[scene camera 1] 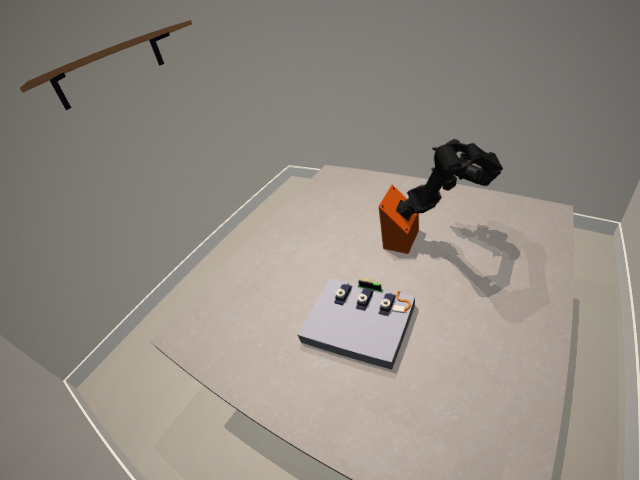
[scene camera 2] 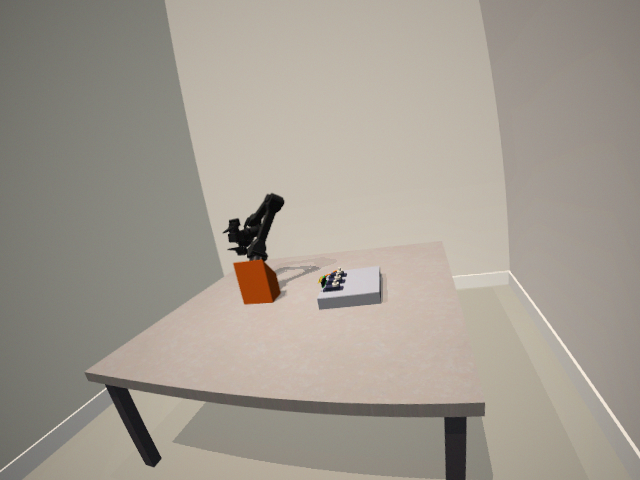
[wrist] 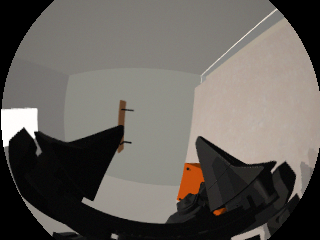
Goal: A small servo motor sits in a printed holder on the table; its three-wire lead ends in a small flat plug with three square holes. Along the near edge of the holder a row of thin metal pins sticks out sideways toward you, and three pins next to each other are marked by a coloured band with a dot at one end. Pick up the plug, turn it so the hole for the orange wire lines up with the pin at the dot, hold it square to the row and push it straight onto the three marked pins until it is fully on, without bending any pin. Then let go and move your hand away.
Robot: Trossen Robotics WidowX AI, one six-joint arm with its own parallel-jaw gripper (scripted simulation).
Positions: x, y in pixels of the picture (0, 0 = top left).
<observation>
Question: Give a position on a grey holder block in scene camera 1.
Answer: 364, 335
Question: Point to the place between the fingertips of my gripper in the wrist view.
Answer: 161, 135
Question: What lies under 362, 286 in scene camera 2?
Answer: A grey holder block.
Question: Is my gripper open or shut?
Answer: Open.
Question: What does my gripper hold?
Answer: Nothing.
</observation>
